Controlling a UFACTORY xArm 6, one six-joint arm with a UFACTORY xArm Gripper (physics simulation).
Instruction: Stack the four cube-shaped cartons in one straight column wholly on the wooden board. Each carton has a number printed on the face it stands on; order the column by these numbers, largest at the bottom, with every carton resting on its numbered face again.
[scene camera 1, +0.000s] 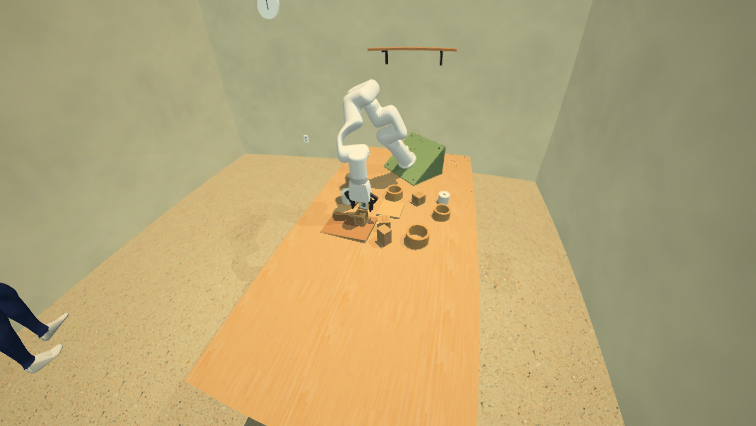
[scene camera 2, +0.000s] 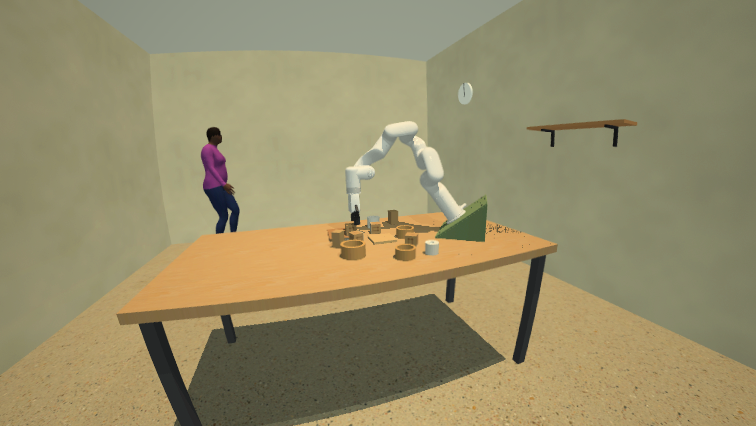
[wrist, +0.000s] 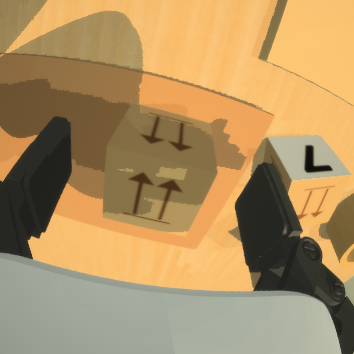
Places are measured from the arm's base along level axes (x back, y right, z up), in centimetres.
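Pixels of known places: gripper, fingertip midpoint: (scene camera 1: 362, 208) (scene camera 2: 355, 222) (wrist: 161, 164); arm's base, origin of the base link: (scene camera 1: 407, 160) (scene camera 2: 456, 217).
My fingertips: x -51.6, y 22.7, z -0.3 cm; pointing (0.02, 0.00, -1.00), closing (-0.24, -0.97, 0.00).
Ahead of a thing's pixels: the offset from my fingertips to its top centre.
My gripper (scene camera 1: 361, 209) (scene camera 2: 355, 223) (wrist: 161, 164) is open and points down, low over a carton {dy +0.5, dx -2.7, dz -0.3 cm} (scene camera 1: 359, 218) (scene camera 2: 349, 228) (wrist: 125, 160) on the reddish wooden board {dy +6.4, dx -4.8, dz -5.4 cm} (scene camera 1: 338, 230) (wrist: 250, 125). In the wrist view this carton shows two faces with arrow pairs, and the fingers stand apart to its left and right. A second carton {dy -11.1, dx -4.9, dz -1.8 cm} (scene camera 1: 384, 218) (scene camera 2: 356, 236) (wrist: 320, 192) stands right of the board; its pale top carries an L. A third carton {dy -28.4, dx +16.1, dz -1.8 cm} (scene camera 1: 418, 198) (scene camera 2: 411, 239) stands farther back. A fourth carton {dy +0.1, dx +11.9, dz -1.8 cm} (scene camera 2: 375, 227) stands beyond the pale board. The numbered undersides are hidden.
A plain tall block {dy -11.5, dx -14.5, dz +0.5 cm} (scene camera 1: 384, 235) (scene camera 2: 337, 239) stands beside the reddish board; another {dy +11.1, dx +30.5, dz +1.0 cm} (scene camera 2: 392, 216) stands farther back. A pale board {dy -13.5, dx +8.5, dz -6.0 cm} (scene camera 1: 394, 211) (scene camera 2: 381, 239) (wrist: 320, 40), round bowls {dy -26.5, dx -13.2, dz -1.6 cm} (scene camera 1: 417, 238) {dy -39.8, dx +4.7, dz -2.7 cm} (scene camera 1: 441, 213) {dy -15.2, dx +21.4, dz -2.4 cm} (scene camera 1: 394, 193), white cylinders (scene camera 1: 443, 197) (scene camera 2: 373, 221) and a green wedge (scene camera 1: 420, 158) share the table.
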